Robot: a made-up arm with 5 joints.
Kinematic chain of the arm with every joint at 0, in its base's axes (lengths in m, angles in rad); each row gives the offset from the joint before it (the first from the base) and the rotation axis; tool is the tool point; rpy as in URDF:
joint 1: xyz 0.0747 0 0.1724 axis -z
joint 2: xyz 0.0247 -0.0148 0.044 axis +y
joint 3: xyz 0.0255 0 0.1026 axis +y
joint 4: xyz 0.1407 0 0.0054 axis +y
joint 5: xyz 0.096 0.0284 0 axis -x
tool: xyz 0 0 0 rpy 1.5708 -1.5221 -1.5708
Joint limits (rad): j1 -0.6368..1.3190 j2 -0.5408..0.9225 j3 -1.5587..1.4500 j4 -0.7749..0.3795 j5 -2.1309..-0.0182
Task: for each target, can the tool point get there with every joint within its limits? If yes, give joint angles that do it. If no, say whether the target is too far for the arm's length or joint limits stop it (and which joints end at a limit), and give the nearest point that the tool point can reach.
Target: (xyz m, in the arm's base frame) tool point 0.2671 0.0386 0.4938
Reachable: yes | joints -0.1288 -0.1616 -0.6476 0.0443 -0.7928
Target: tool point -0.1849 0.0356 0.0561
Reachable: no: joint limits stop it (at a limit: joint 2, joint 3, joint 4) | nearest point 0.0096 0.0089 0.1198 | short by 0.206 m
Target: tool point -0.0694 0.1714 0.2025
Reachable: no: joint limits stop it (at a limit: joint 2, joint 3, joint 4) | nearest point 0.0324 0.0503 0.1198 | short by 0.179 m
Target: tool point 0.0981 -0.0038 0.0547
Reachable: yes | joints 0.7754 0.7898 1.1826 0.0995 -1.7901
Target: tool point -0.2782 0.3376 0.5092
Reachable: no: too far | nearest point -0.0518 0.1210 0.4616 | short by 0.317 m
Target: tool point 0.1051 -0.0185 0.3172
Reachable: no: joint limits stop it (at a limit: joint 2, joint 4) | nearest point 0.2589 -0.1121 0.3160 | short by 0.180 m
